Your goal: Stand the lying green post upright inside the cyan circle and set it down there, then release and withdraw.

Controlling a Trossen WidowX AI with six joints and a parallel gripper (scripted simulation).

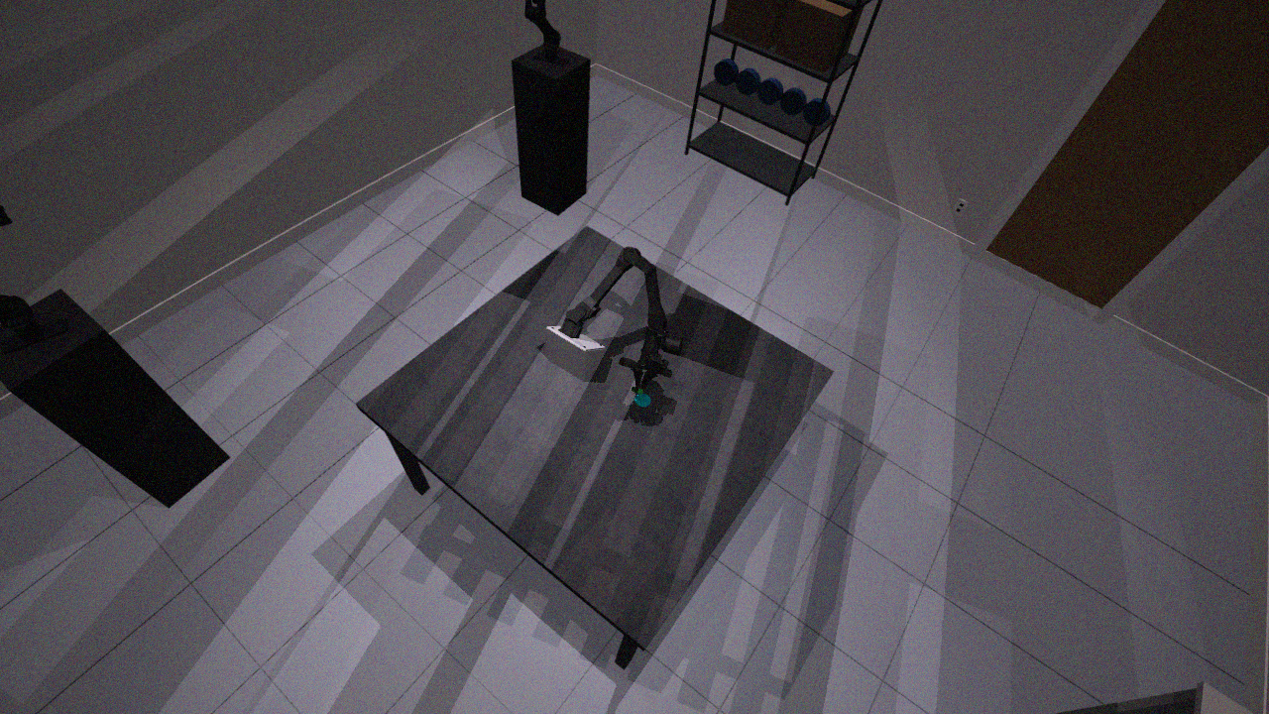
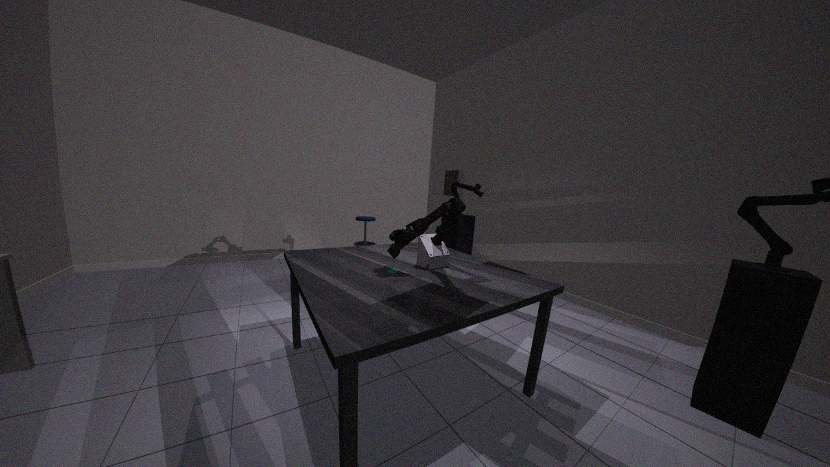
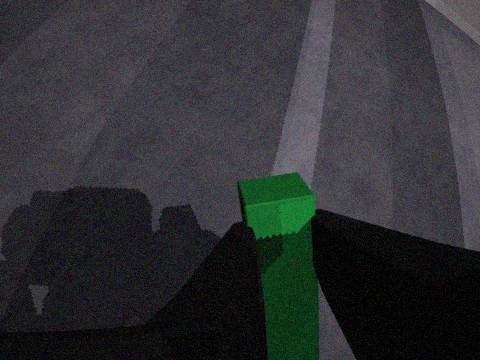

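Now: the cyan circle 40 mm to the left of my gripper tip and 110 mm below it. Round my gripper tip: green post 10 mm behind, 10 mm to the left, 20 mm below.
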